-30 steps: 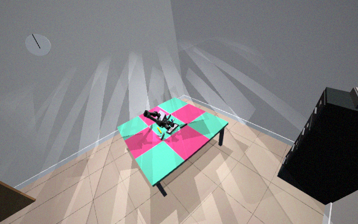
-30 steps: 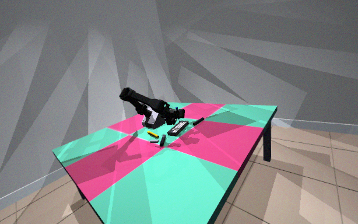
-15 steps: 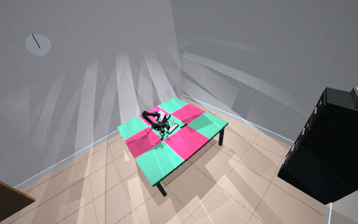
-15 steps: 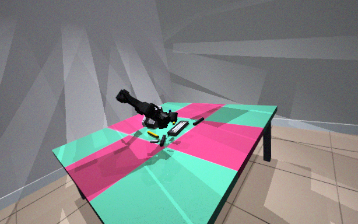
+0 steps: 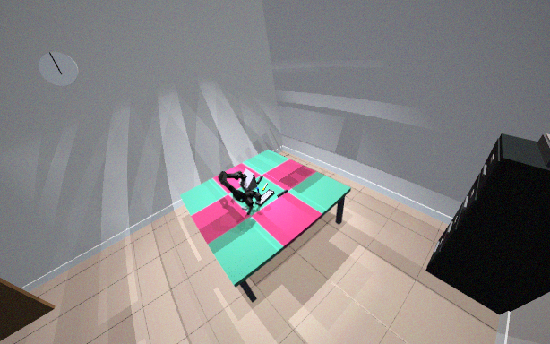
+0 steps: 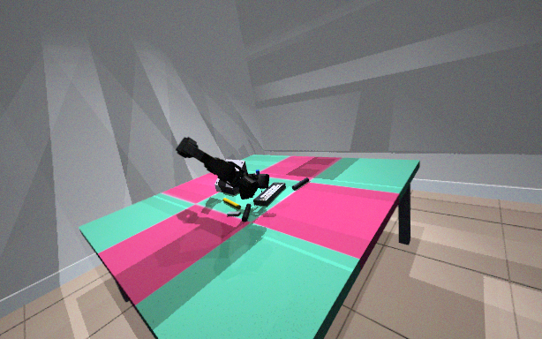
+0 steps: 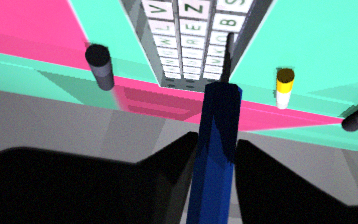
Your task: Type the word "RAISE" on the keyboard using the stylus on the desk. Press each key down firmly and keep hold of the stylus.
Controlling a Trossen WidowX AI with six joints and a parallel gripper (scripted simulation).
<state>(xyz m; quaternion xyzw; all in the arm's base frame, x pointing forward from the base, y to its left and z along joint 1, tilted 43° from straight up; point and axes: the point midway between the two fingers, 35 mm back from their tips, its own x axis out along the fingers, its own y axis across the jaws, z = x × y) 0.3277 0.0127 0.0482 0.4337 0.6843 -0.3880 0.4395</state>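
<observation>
My gripper tip is 10 mm above the blue stylus. Also, from my gripper tip: yellow marker 120 mm to the right, 100 mm behind, 80 mm below; white stylus 130 mm behind, 120 mm to the left, 80 mm below; grey piece 170 mm to the right, 80 mm below.
</observation>
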